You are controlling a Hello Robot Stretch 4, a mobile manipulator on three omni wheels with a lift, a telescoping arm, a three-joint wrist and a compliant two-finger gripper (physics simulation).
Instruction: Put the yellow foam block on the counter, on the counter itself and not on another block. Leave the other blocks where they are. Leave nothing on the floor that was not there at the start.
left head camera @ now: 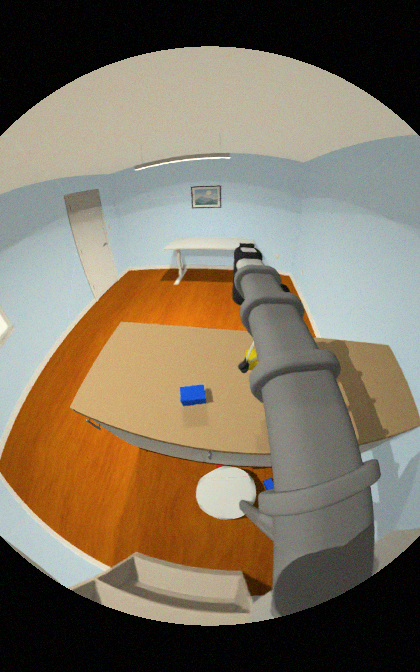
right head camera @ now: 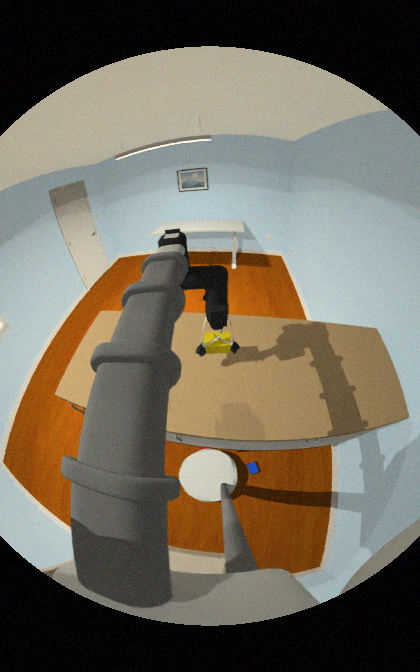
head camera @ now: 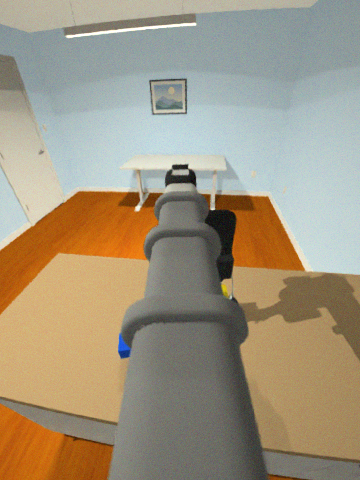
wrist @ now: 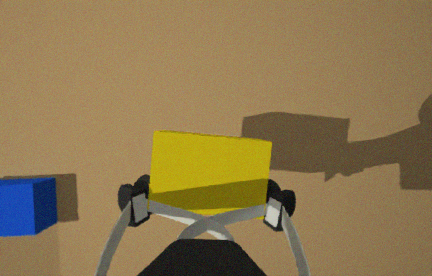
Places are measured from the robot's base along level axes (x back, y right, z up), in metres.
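Pixels of known places: gripper, fingertip midpoint: (wrist: pixel 207 193).
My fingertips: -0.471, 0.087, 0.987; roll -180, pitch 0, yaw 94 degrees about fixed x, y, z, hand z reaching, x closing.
Behind a point stands the place of what it marks, as x, y, z.
The yellow foam block (right head camera: pixel 217 342) (wrist: pixel 210 162) {-0.506, 0.087, 1.036} (head camera: pixel 224 290) {-0.504, 0.125, 1.036} (left head camera: pixel 252 359) is between the fingertips of my gripper (right head camera: pixel 218 349) (wrist: pixel 207 193) {-0.471, 0.087, 0.987}, which is shut on it. The block hangs above the counter (head camera: pixel 65 320) {-0.507, -0.428, 0.883} (left head camera: pixel 135 360) (right head camera: pixel 300 390) (wrist: pixel 200 60) {-0.624, 0.061, 0.883}; its shadow lies apart from it on the top, to the right in the wrist view. A blue block (left head camera: pixel 193 395) (wrist: pixel 25 207) {-0.420, -0.120, 0.928} (head camera: pixel 124 346) {-0.391, -0.179, 0.928} lies on the counter, left of my gripper. The arm hides part of the counter in the head views.
Another blue block (left head camera: pixel 269 484) (right head camera: pixel 253 468) lies on the floor beside my round white base (left head camera: pixel 225 495) (right head camera: pixel 205 477). A bit of something red (left head camera: pixel 220 466) (right head camera: pixel 205 448) shows at the base's edge. A white table (head camera: pixel 200 161) {-3.239, 0.305, 0.693} stands by the far wall. An open beige shelf unit (left head camera: pixel 175 610) is behind.
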